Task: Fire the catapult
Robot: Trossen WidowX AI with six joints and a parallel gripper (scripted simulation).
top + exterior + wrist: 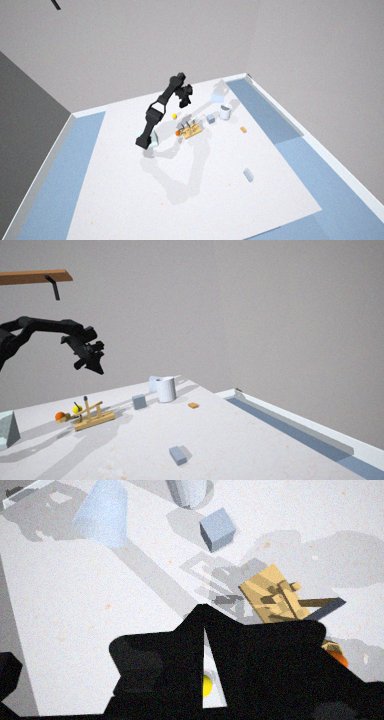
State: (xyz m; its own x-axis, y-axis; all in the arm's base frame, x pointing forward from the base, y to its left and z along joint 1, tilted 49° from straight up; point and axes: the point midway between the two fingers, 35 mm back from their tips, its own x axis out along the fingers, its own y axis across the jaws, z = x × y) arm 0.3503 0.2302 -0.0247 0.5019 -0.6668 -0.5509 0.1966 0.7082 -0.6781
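Right now my gripper tip is 17 cm to the left of the orange ball, 14 cm past it and 11 cm above it. Round my gripper tip: wooden catapult 13 cm to the right, 12 cm below, 7 cm behind; yellow ball 15 cm below, 15 cm behind, 5 cm to the left; grey cube 14 cm below, 14 cm ahead, 7 cm to the right.
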